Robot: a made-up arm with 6 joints.
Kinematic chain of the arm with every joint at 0, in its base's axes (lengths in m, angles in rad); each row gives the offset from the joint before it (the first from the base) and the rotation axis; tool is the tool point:
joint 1: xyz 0 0 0.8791 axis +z
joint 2: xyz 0.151 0 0 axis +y
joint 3: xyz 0 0 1.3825 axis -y
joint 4: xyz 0 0 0.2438 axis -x
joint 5: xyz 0.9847 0 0 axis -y
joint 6: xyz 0.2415 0 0 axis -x
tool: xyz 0 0 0
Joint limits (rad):
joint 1: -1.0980..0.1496
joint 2: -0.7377..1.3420
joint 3: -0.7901..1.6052
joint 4: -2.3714..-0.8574
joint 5: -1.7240..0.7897
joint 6: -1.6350..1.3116
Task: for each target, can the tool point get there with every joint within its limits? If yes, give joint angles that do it. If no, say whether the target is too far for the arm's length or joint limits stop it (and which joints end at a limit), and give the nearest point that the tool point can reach.
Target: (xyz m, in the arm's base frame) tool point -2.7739 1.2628 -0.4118
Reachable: no: too far | nearest point -1.5886 0.7232 2.2917 | short by 3.001 m
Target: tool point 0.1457 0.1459 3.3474
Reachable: yes | joints -0.4658 -0.2344 0.9308 -1.4885 -0.9504 0.6712
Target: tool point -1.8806 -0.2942 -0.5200
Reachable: no: joint limits stop it (at a limit: joint 1, joint 2, joint 3, joint 5) | nearest point 0.3312 -0.9691 0.1329 | short by 2.403 m
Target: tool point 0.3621 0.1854 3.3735
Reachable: yes | joints -0.0421 0.0218 1.1245 -2.0485 -1.2072 0.7231
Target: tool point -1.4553 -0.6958 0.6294
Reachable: no: joint limits stop it (at a limit: joint 1, joint 2, joint 3, joint 4, joint 5) | nearest point -1.7429 -0.0946 2.2917 | short by 1.791 m
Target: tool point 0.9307 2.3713 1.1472
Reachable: no: joint limits stop it (at a limit: joint 1, joint 3) | nearest point 1.2770 0.4366 1.1601 | short by 1.965 m
